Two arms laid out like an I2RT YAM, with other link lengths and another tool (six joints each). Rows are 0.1 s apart.
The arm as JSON. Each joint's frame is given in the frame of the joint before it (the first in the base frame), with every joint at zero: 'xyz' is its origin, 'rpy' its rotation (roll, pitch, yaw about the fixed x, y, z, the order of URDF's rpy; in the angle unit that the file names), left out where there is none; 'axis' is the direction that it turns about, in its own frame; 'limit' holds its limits. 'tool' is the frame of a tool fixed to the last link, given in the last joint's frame.
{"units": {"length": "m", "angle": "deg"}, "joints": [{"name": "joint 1", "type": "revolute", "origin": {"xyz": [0.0, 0.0, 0.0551]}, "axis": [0.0, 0.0, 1.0], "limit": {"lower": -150.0, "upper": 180.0}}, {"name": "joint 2", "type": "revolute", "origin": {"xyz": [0.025, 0.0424, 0.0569], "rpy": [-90.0, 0.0, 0.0]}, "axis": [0.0, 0.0, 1.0], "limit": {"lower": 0.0, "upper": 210.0}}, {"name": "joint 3", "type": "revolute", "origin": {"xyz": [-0.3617, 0.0, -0.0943], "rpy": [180.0, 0.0, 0.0]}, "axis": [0.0, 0.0, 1.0], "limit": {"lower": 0.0, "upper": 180.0}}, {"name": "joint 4", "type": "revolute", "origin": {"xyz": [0.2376, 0.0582, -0.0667]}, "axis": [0.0, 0.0, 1.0], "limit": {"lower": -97.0, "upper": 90.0}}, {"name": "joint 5", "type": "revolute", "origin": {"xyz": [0.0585, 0.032, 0.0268], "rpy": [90.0, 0.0, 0.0]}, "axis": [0.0, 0.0, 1.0], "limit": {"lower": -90.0, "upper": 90.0}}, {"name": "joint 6", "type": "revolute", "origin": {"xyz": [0.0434, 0.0, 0.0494], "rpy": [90.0, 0.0, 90.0]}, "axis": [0.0, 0.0, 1.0], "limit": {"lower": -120.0, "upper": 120.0}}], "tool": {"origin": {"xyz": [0.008, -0.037, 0.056], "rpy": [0.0, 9.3, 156.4]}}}
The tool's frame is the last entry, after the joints.
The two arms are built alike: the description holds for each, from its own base.
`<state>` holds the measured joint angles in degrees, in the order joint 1, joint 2, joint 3, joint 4, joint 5, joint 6, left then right.
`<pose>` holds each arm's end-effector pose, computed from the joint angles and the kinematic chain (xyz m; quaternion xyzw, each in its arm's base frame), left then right.
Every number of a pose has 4 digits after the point. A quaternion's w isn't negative.
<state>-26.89 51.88 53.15 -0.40 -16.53 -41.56 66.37 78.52 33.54 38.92 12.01 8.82</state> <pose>0.1815 -0.0538 0.4779 0.2029 0.7246 0.1050 0.6501 0.1688 0.2712 0.3414 0.0775 0.7531 0.6108 0.2319</pose>
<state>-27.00 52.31 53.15 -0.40 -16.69 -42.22 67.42 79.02 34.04 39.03 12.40 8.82</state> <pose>0.1839 -0.0548 0.4764 0.2005 0.7280 0.1015 0.6477 0.1655 0.2767 0.3423 0.0729 0.7529 0.6127 0.2289</pose>
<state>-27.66 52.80 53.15 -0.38 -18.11 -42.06 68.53 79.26 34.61 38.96 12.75 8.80</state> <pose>0.1860 -0.0559 0.4751 0.1981 0.7312 0.1075 0.6439 0.1614 0.2815 0.3445 0.0676 0.7519 0.6157 0.2256</pose>
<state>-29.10 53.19 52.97 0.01 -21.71 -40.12 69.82 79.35 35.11 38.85 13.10 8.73</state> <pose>0.1865 -0.0566 0.4744 0.1955 0.7320 0.1326 0.6390 0.1559 0.2860 0.3470 0.0607 0.7508 0.6192 0.2217</pose>
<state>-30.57 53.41 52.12 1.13 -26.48 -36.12 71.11 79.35 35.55 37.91 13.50 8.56</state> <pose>0.1861 -0.0564 0.4721 0.1959 0.7298 0.1769 0.6307 0.1502 0.2900 0.3473 0.0536 0.7544 0.6172 0.2171</pose>
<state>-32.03 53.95 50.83 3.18 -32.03 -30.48 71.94 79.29 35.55 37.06 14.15 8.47</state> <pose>0.1872 -0.0572 0.4683 0.1994 0.7248 0.2349 0.6163 0.1468 0.2912 0.3454 0.0513 0.7591 0.6121 0.2158</pose>
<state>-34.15 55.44 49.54 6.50 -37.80 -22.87 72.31 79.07 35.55 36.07 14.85 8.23</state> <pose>0.1917 -0.0642 0.4645 0.2144 0.7134 0.3004 0.5957 0.1454 0.2906 0.3440 0.0514 0.7636 0.6056 0.2180</pose>
